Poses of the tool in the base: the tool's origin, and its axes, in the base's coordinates. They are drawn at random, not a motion.
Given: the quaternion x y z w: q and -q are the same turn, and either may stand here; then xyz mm.
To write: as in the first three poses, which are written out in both.
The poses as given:
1: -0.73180 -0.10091 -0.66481 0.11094 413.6 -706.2 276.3
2: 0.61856 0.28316 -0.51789 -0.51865 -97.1 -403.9 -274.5
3: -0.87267 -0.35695 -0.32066 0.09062 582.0 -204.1 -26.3
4: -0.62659 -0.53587 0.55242 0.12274 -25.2 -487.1 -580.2
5: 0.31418 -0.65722 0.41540 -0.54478 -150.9 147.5 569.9
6: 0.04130 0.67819 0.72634 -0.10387 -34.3 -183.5 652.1
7: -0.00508 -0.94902 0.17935 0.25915 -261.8 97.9 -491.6
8: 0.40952 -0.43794 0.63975 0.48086 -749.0 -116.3 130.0
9: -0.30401 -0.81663 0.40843 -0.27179 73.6 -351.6 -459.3
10: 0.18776 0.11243 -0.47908 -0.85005 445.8 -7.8 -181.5
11: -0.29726 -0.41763 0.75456 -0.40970 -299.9 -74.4 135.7
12: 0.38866 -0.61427 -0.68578 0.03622 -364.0 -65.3 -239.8
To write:
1:
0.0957 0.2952 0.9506 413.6
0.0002 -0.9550 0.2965 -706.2
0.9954 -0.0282 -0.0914 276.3
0 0 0 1

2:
0.3032 -0.1869 -0.9344 -97.1
0.8875 -0.3016 0.3483 -403.9
-0.3470 -0.9349 0.0744 -274.5
0 0 0 1

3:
0.5395 0.6811 0.4950 582.0
0.5649 -0.7287 0.3871 -204.1
0.6244 0.0708 -0.7779 -26.3
0 0 0 1

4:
-0.1846 0.5359 -0.8238 -25.2
0.8071 -0.3956 -0.4382 -487.1
-0.5607 -0.7459 -0.3595 -580.2
0 0 0 1

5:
-0.2090 0.0396 0.9771 -150.9
-0.8656 0.4575 -0.2037 147.5
-0.4551 -0.8883 -0.0613 569.9
0 0 0 1

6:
-0.9750 0.2069 -0.0809 -34.3
-0.0949 -0.0585 0.9938 -183.5
0.2009 0.9766 0.0767 652.1
0 0 0 1

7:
-0.8656 -0.0833 -0.4937 -261.8
0.1026 0.9356 -0.3378 97.9
0.4901 -0.3430 -0.8013 -491.6
0 0 0 1

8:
-0.2021 -0.9739 0.1028 -749.0
0.2566 -0.1540 -0.9542 -116.3
0.9452 -0.1665 0.2810 130.0
0 0 0 1

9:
-0.6674 0.7185 0.1956 73.6
0.2745 0.4815 -0.8323 -351.6
-0.6922 -0.5018 -0.5186 -459.3
0 0 0 1

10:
0.5157 -0.7723 -0.3710 445.8
0.8567 0.4705 0.2115 -7.8
0.0112 -0.4269 0.9042 -181.5
0 0 0 1

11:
-0.4876 0.8666 -0.1064 -299.9
-0.3700 -0.3155 -0.8738 -74.4
-0.7908 -0.3867 0.4744 135.7
0 0 0 1

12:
-0.6953 -0.4278 -0.5776 -364.0
-0.5272 -0.2427 0.8144 -65.3
-0.4886 0.8707 -0.0568 -239.8
0 0 0 1

